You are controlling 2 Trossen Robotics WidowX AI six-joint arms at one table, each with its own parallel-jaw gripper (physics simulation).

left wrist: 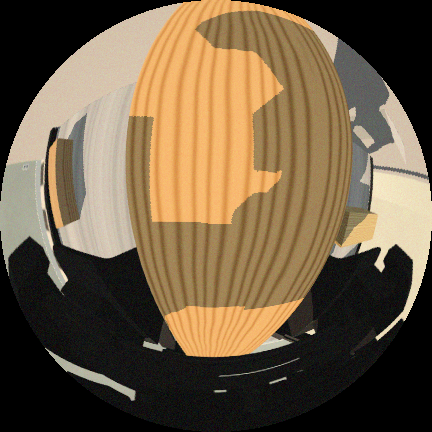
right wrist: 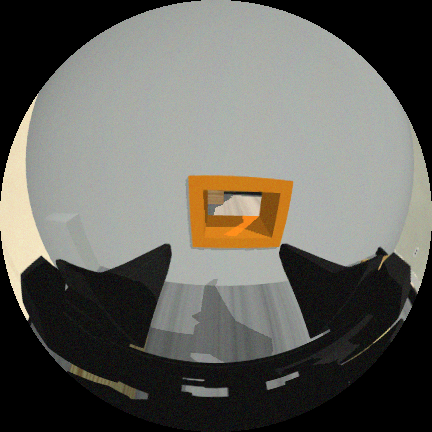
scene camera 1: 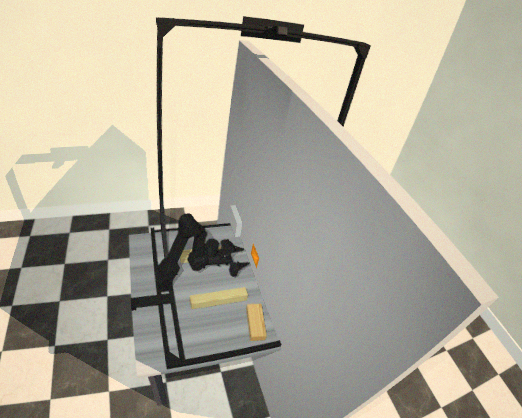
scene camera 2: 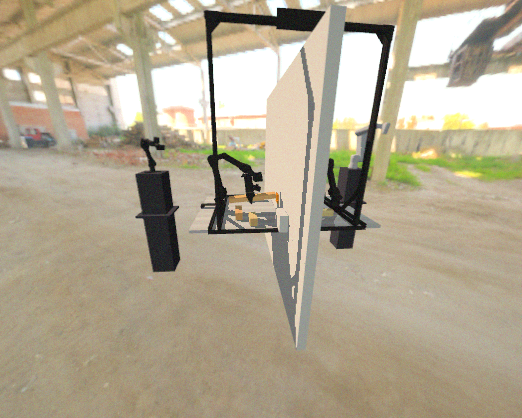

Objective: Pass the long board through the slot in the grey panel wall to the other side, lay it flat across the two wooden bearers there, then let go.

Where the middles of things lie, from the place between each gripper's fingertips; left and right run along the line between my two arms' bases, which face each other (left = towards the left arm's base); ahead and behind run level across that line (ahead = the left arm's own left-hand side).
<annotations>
The orange-framed slot (right wrist: 265, 230) is 60 mm to the left of my right hand, 10 mm ahead of it and 10 mm above it.
Now: left hand 220 mm to the left of the orange-framed slot and 40 mm below it.
</annotations>
